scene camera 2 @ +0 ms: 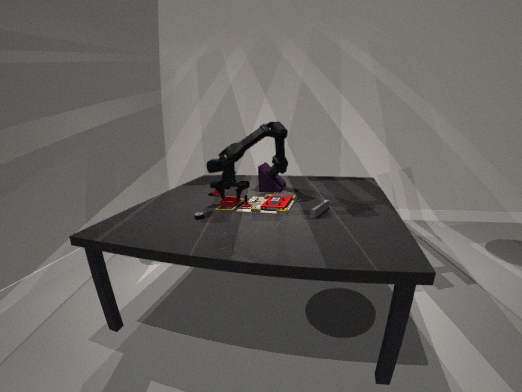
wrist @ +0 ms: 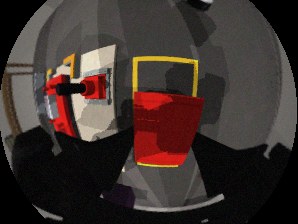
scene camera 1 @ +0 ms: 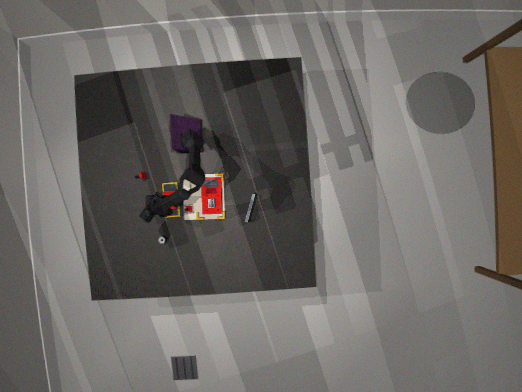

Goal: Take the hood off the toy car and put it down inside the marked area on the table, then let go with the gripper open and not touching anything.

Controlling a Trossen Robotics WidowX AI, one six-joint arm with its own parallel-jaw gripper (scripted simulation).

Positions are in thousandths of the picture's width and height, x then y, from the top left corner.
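Observation:
From the wrist camera you'd see a hood (wrist: 555, 556), and it's the gripper (wrist: 549, 587) that's carrying it. There's a red toy car (wrist: 220, 551) in that view as well.

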